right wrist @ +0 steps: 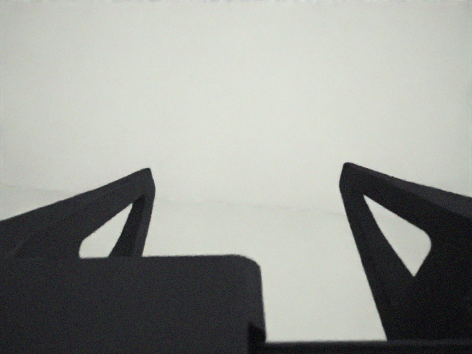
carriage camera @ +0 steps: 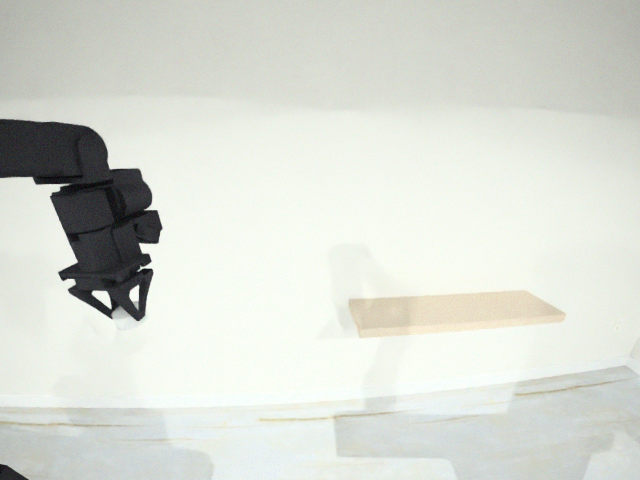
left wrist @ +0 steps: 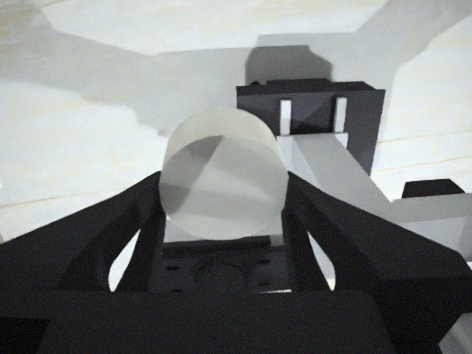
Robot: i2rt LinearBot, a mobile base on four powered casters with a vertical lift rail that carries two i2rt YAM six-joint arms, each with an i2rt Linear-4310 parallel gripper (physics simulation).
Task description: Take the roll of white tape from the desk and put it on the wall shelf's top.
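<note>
The roll of white tape is a pale cylinder between the fingertips of my left gripper, which is shut on it and points down in the air at the left of the carriage view. The wall shelf is a light wooden board on the wall, right of centre in the carriage view; its top shows and bears no object. The left gripper is well to the left of the shelf there. My right gripper is open and empty. The desk does not show.
A white wall stands behind the arm and the shelf. The pale floor with shadows runs below it. The robot's own base, with a dark box and grey beams, shows beneath the left gripper.
</note>
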